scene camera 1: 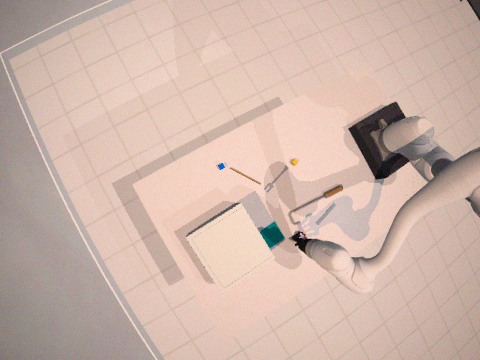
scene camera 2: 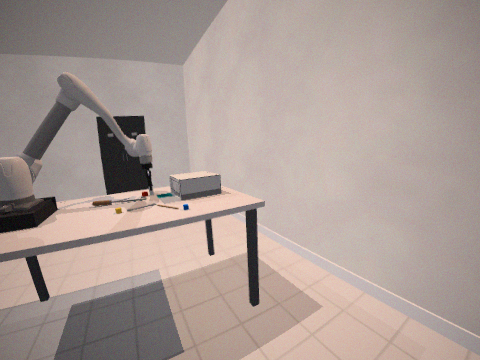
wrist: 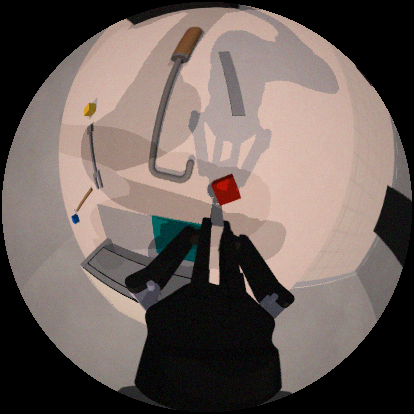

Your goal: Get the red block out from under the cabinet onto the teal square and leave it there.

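Where they show: gripper, between the fingertips: (scene camera 1: 291,238) (scene camera 2: 152,195) (wrist: 214,212); arm's base, origin of its link: (scene camera 1: 388,141) (scene camera 2: 19,206).
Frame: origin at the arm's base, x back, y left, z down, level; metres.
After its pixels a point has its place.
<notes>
The red block (scene camera 1: 301,234) (scene camera 2: 145,194) @(x -0.674, y 0.243, z 0.069 m) (wrist: 226,190) @(x -0.669, y 0.259, z 0.053 m) lies on the table outside the cabinet, off the teal square on the side nearer the robot base. In scene camera 1 the fingers partly cover it. The teal square (scene camera 1: 272,235) @(x -0.804, y 0.199, z 0.083 m) (scene camera 2: 164,195) @(x -0.808, y 0.193, z 0.083 m) (wrist: 170,234) @(x -0.796, y 0.183, z 0.083 m) lies flat between the block and the cabinet (scene camera 1: 230,245) @(x -1.024, y 0.128, z -0.051 m) (scene camera 2: 200,185) @(x -1.041, y -0.006, z 0.004 m) (wrist: 112,265) @(x -0.891, y 0.066, z 0.004 m). My gripper (scene camera 1: 295,237) @(x -0.719, y 0.255, z 0.082 m) (scene camera 2: 151,191) @(x -0.719, y 0.255, z 0.082 m) (wrist: 214,212) @(x -0.719, y 0.255, z 0.082 m) points down, shut and empty. Its fingertips are low, beside the block on its teal-square side; whether they touch it I cannot tell.
A hooked tool with a brown handle (scene camera 1: 333,191) @(x -0.411, y 0.123, z 0.054 m) (scene camera 2: 101,203) @(x -0.403, y 0.113, z 0.065 m) (wrist: 187,45) @(x -0.430, y 0.138, z 0.056 m) lies near the block. A yellow block (scene camera 1: 295,162) @(x -0.544, y -0.098, z 0.059 m) (scene camera 2: 118,210) @(x -0.547, y -0.115, z 0.067 m) (wrist: 90,109) @(x -0.549, y -0.087, z 0.067 m), a fork (scene camera 1: 276,179) @(x -0.670, y -0.056, z 0.078 m) (wrist: 93,155) @(x -0.668, y -0.054, z 0.082 m), a thin stick (scene camera 1: 245,175) @(x -0.813, y -0.137, z 0.077 m) (scene camera 2: 168,206) @(x -0.818, y -0.144, z 0.077 m) (wrist: 84,200) @(x -0.807, y -0.123, z 0.079 m) and a blue block (scene camera 1: 221,166) @(x -0.909, y -0.224, z 0.059 m) (scene camera 2: 185,206) @(x -0.904, y -0.237, z 0.064 m) (wrist: 75,218) @(x -0.902, y -0.213, z 0.069 m) lie farther off.
</notes>
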